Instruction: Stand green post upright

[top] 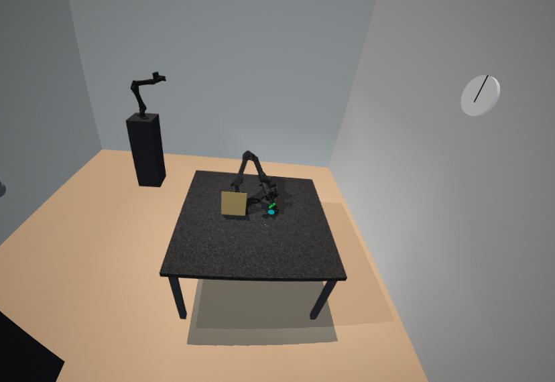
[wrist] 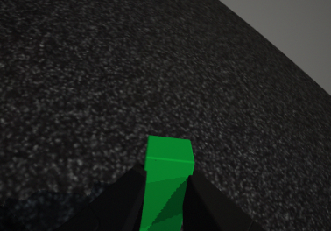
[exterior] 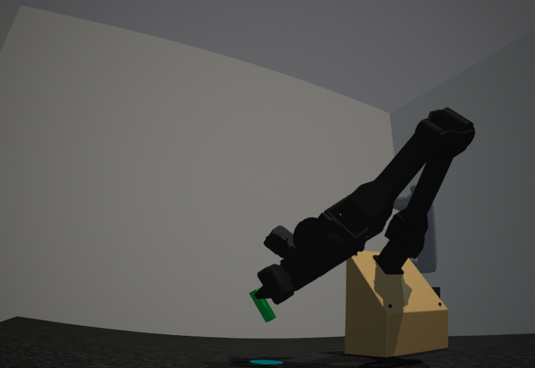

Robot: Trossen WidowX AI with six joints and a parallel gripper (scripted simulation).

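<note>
Right now the cyan circle is 4 cm to the left of my gripper tip and 13 cm below it. Round my gripper tip: green post 1 cm behind, 2 cm below.
</note>
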